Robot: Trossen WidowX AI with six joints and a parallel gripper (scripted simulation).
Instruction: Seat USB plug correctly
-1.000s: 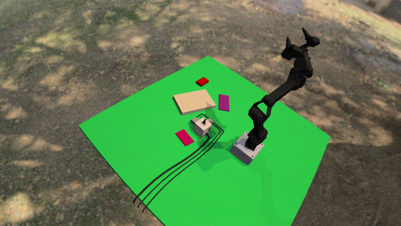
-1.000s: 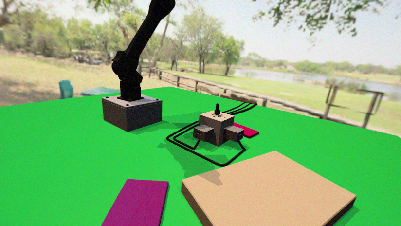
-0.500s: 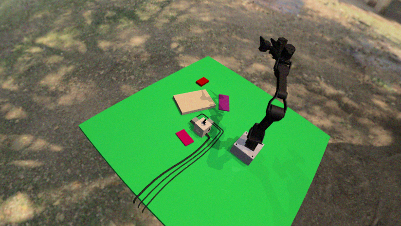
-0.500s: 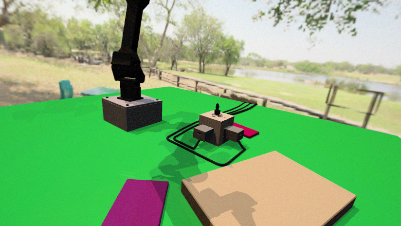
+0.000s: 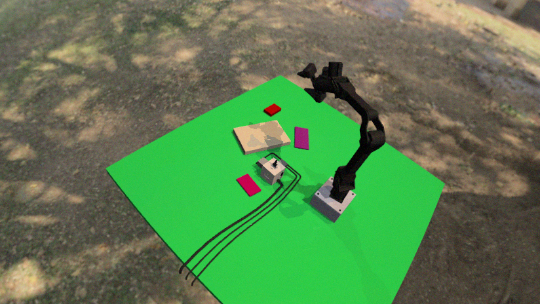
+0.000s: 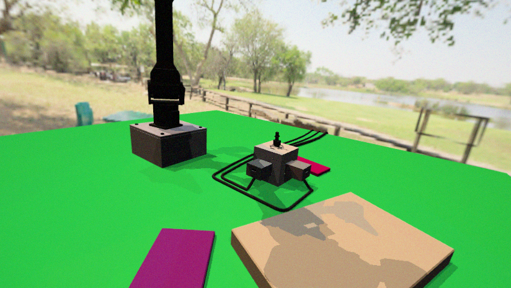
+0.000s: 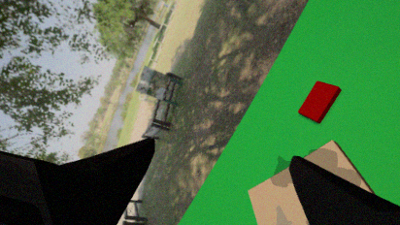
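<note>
The black USB plug lies 80 mm behind my gripper tip, 280 mm to the left of it and 270 mm below it. Round my gripper tip: purple card 80 mm behind, 60 mm to the right, 360 mm below; then socket 80 mm behind, 280 mm to the left, 300 mm below; then tan slab 90 mm ahead, 90 mm to the left, 350 mm below.
</note>
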